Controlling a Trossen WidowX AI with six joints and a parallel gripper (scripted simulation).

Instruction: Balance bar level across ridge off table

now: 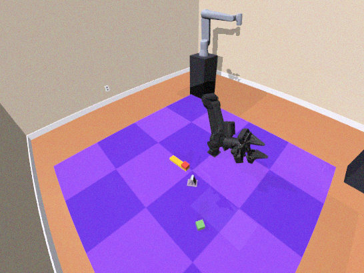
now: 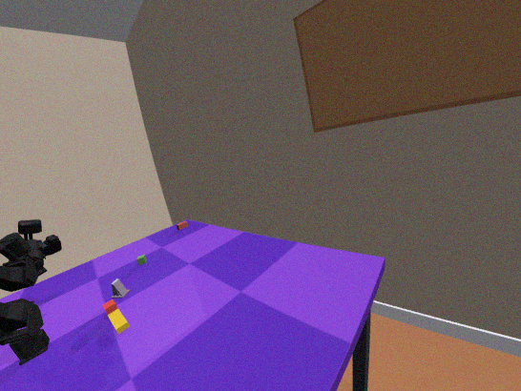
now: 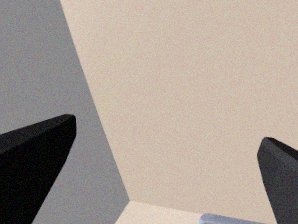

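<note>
Right now my gripper tip is 36 cm to the left of the yellow bar, 27 cm above it and 15 cm short of it. From my gripper tip the other things lie so: small red block (68 cm ahead, 27 cm below, 20 cm to the left); then green cube (33 cm ahead, 27 cm below, 5 cm to the right).
</note>
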